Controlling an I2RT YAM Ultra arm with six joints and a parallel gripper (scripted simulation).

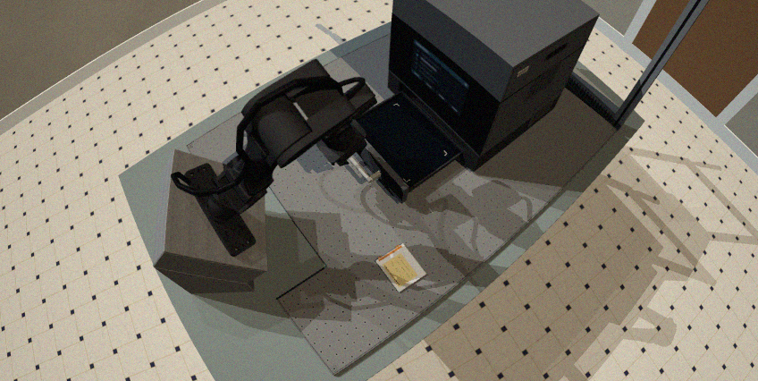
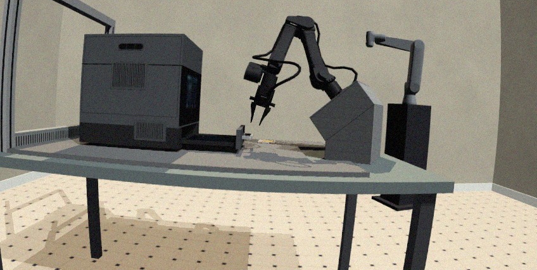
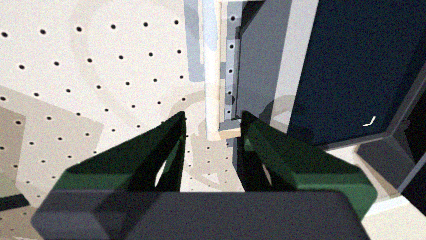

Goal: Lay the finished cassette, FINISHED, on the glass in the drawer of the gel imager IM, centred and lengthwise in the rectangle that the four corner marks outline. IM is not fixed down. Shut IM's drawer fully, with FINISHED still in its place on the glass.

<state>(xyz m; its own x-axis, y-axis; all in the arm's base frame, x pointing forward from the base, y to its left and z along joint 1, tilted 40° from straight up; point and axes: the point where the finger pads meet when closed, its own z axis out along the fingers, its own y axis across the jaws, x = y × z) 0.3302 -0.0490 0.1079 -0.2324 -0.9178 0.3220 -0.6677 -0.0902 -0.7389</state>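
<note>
The cassette lies 240 mm to the right of my hand, 120 mm behind it and 110 mm below it. From my hand the other things lie so: drawer 170 mm ahead, 70 mm below, 40 mm to the right.
</note>
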